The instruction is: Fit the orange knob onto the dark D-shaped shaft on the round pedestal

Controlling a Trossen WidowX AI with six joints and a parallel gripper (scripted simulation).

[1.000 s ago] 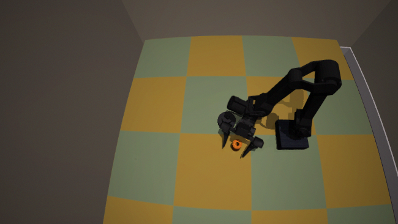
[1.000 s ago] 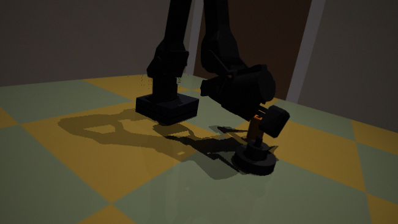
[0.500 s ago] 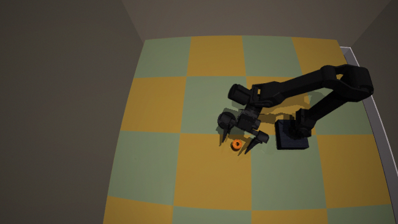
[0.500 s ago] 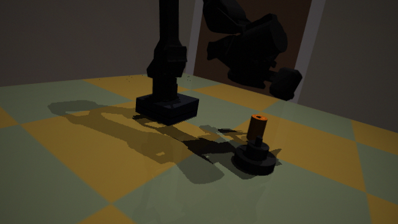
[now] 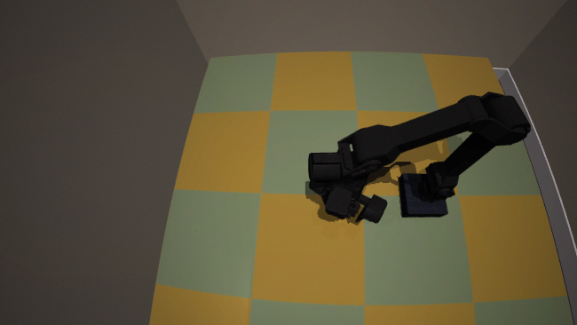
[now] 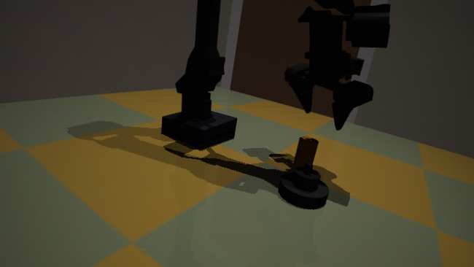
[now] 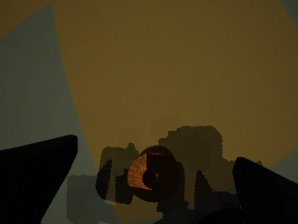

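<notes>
Now: gripper tip 70 mm above the orange knob, 20 mm to the left of it and 10 mm past it. Round my gripper tip: dark round pedestal: 140 mm to the right, 70 mm below, 20 mm ahead.
</notes>
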